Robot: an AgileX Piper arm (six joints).
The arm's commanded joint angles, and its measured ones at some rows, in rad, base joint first. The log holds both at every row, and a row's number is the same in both.
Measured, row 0: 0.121 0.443 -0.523 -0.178 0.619 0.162
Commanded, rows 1 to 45: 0.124 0.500 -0.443 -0.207 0.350 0.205; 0.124 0.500 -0.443 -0.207 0.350 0.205; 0.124 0.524 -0.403 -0.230 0.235 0.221; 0.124 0.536 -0.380 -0.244 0.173 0.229; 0.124 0.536 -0.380 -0.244 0.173 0.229; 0.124 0.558 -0.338 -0.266 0.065 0.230; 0.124 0.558 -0.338 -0.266 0.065 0.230; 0.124 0.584 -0.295 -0.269 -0.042 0.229; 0.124 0.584 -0.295 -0.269 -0.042 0.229; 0.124 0.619 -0.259 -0.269 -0.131 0.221; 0.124 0.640 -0.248 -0.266 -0.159 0.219; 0.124 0.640 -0.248 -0.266 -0.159 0.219; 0.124 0.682 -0.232 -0.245 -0.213 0.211; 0.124 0.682 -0.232 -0.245 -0.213 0.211; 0.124 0.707 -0.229 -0.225 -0.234 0.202; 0.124 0.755 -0.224 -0.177 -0.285 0.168; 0.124 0.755 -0.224 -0.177 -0.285 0.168; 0.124 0.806 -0.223 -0.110 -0.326 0.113; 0.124 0.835 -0.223 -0.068 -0.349 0.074; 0.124 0.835 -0.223 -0.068 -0.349 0.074; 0.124 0.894 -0.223 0.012 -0.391 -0.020; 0.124 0.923 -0.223 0.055 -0.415 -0.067; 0.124 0.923 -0.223 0.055 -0.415 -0.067; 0.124 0.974 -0.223 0.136 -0.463 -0.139; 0.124 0.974 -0.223 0.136 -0.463 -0.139; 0.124 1.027 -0.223 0.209 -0.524 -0.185; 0.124 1.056 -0.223 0.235 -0.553 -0.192; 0.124 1.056 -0.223 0.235 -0.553 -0.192; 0.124 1.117 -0.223 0.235 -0.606 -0.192; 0.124 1.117 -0.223 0.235 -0.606 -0.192; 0.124 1.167 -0.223 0.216 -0.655 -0.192; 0.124 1.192 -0.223 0.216 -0.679 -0.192; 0.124 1.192 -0.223 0.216 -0.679 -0.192; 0.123 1.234 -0.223 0.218 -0.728 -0.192; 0.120 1.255 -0.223 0.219 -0.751 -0.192; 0.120 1.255 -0.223 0.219 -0.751 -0.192; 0.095 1.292 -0.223 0.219 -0.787 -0.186; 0.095 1.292 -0.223 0.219 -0.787 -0.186; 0.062 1.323 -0.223 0.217 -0.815 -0.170; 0.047 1.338 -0.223 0.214 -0.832 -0.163; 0.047 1.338 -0.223 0.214 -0.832 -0.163; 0.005 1.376 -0.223 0.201 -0.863 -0.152; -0.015 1.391 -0.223 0.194 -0.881 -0.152; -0.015 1.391 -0.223 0.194 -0.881 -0.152; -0.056 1.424 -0.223 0.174 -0.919 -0.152
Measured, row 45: -0.003 1.392 -0.225 0.205 -0.850 -0.157
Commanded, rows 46 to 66: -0.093 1.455 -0.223 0.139 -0.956 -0.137; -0.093 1.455 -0.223 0.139 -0.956 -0.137; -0.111 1.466 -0.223 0.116 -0.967 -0.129; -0.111 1.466 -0.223 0.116 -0.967 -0.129; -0.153 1.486 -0.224 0.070 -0.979 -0.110; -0.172 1.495 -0.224 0.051 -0.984 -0.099; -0.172 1.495 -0.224 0.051 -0.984 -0.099; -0.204 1.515 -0.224 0.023 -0.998 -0.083; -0.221 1.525 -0.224 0.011 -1.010 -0.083; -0.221 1.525 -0.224 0.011 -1.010 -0.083; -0.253 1.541 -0.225 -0.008 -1.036 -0.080; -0.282 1.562 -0.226 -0.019 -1.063 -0.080; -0.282 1.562 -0.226 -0.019 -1.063 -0.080; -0.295 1.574 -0.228 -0.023 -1.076 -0.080; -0.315 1.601 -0.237 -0.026 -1.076 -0.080; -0.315 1.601 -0.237 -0.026 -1.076 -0.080; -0.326 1.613 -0.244 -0.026 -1.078 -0.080; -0.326 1.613 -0.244 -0.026 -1.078 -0.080; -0.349 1.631 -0.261 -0.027 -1.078 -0.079; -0.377 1.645 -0.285 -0.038 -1.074 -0.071; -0.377 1.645 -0.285 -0.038 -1.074 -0.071
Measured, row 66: -0.342 1.632 -0.250 -0.023 -1.055 -0.079
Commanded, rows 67 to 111: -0.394 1.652 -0.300 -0.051 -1.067 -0.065; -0.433 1.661 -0.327 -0.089 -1.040 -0.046; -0.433 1.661 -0.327 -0.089 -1.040 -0.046; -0.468 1.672 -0.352 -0.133 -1.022 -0.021; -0.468 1.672 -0.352 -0.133 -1.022 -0.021; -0.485 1.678 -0.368 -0.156 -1.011 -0.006; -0.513 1.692 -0.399 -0.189 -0.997 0.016; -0.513 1.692 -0.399 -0.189 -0.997 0.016; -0.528 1.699 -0.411 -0.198 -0.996 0.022; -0.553 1.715 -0.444 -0.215 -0.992 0.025; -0.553 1.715 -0.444 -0.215 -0.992 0.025; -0.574 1.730 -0.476 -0.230 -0.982 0.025; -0.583 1.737 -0.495 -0.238 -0.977 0.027; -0.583 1.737 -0.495 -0.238 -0.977 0.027; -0.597 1.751 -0.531 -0.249 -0.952 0.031; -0.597 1.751 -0.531 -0.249 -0.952 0.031; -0.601 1.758 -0.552 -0.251 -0.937 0.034; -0.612 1.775 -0.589 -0.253 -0.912 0.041; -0.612 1.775 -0.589 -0.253 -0.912 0.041; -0.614 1.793 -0.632 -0.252 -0.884 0.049; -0.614 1.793 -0.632 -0.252 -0.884 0.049; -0.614 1.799 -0.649 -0.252 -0.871 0.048; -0.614 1.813 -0.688 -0.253 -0.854 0.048; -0.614 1.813 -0.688 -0.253 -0.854 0.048; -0.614 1.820 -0.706 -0.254 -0.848 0.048; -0.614 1.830 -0.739 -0.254 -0.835 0.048; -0.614 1.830 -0.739 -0.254 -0.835 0.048; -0.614 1.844 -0.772 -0.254 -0.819 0.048; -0.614 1.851 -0.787 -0.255 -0.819 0.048; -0.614 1.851 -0.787 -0.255 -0.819 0.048; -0.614 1.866 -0.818 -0.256 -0.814 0.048; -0.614 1.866 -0.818 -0.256 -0.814 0.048; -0.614 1.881 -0.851 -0.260 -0.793 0.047; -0.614 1.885 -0.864 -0.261 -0.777 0.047; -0.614 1.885 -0.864 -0.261 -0.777 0.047; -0.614 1.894 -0.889 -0.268 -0.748 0.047; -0.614 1.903 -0.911 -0.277 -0.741 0.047; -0.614 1.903 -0.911 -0.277 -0.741 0.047; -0.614 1.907 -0.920 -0.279 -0.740 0.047; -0.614 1.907 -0.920 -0.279 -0.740 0.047; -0.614 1.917 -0.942 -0.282 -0.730 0.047; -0.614 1.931 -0.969 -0.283 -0.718 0.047; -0.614 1.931 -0.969 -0.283 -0.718 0.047; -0.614 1.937 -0.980 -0.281 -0.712 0.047; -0.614 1.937 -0.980 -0.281 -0.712 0.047
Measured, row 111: -0.628 1.919 -0.926 -0.242 -0.680 0.044
